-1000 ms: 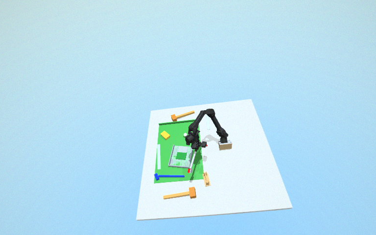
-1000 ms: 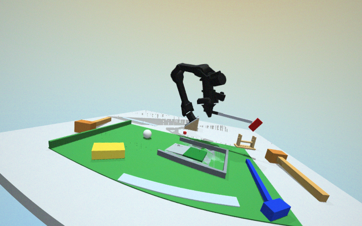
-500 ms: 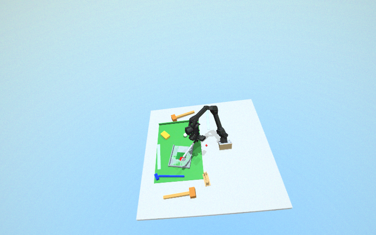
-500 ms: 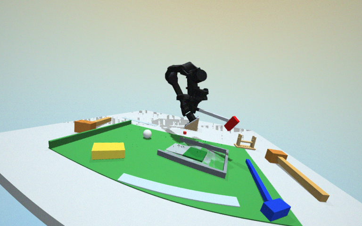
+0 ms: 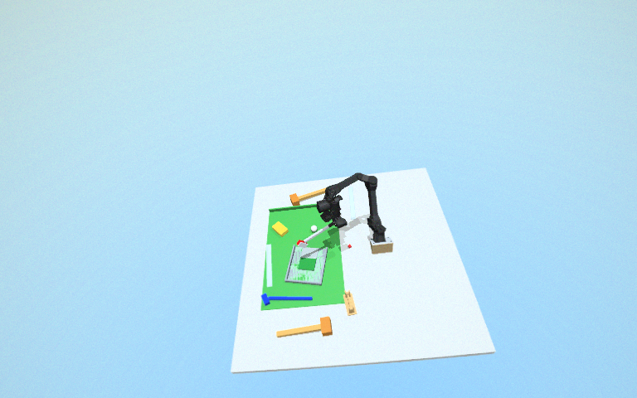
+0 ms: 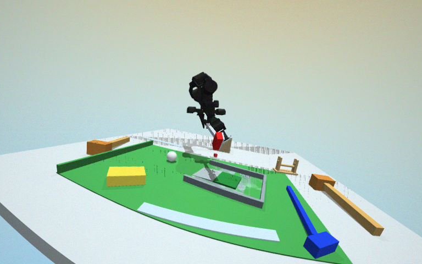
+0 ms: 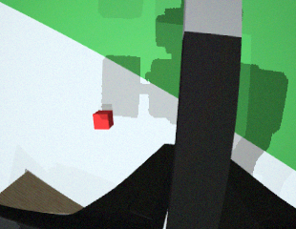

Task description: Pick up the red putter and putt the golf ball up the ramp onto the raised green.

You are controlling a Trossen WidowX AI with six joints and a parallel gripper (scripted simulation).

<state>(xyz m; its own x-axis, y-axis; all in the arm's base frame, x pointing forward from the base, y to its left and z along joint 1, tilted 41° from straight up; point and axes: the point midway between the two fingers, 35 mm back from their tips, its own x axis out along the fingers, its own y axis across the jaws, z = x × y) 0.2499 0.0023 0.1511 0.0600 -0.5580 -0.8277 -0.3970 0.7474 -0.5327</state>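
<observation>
The red cube is 7 cm behind my gripper tip, 7 cm to the left of it and 14 cm below it. Round my gripper tip: yellow block (37 cm ahead, 13 cm to the right, 13 cm below); then red putter (11 cm ahead, 5 cm to the left, 1 cm above); then white golf ball (14 cm ahead, 10 cm to the right, 13 cm below).
</observation>
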